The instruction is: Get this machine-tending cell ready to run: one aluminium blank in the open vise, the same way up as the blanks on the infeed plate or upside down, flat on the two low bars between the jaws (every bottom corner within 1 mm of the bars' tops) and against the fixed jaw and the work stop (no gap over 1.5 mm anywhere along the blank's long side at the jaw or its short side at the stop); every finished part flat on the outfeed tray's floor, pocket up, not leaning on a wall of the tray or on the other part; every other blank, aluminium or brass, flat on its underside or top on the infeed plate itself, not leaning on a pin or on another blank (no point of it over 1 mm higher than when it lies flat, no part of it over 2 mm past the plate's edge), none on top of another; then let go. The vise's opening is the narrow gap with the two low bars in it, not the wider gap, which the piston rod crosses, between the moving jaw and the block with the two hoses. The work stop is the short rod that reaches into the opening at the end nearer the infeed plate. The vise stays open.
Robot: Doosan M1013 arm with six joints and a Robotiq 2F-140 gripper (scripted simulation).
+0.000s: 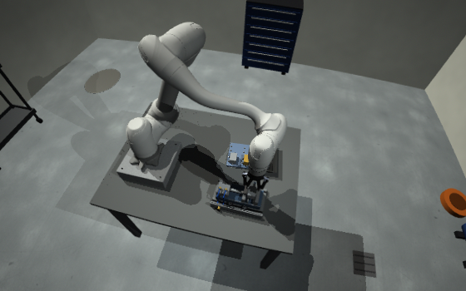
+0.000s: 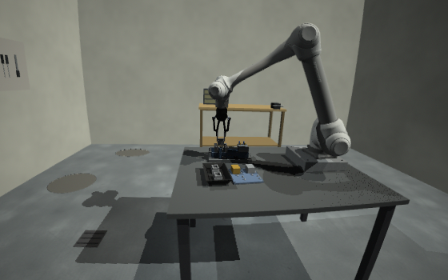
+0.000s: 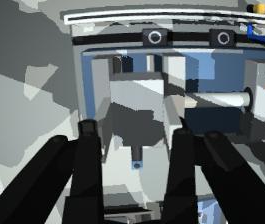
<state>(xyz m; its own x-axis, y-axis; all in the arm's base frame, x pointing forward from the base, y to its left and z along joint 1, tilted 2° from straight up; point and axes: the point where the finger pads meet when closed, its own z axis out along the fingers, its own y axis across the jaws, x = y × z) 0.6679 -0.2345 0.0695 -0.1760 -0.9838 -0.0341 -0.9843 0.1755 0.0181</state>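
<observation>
The piston rod lies 8 cm behind my hand, 2 cm to the left of it and 8 cm below it. Also, from my hand: brass blank 3 cm behind, 28 cm to the left, 13 cm below; then aluminium blank 4 cm below; then vise 6 cm behind, 2 cm to the left, 12 cm below.
</observation>
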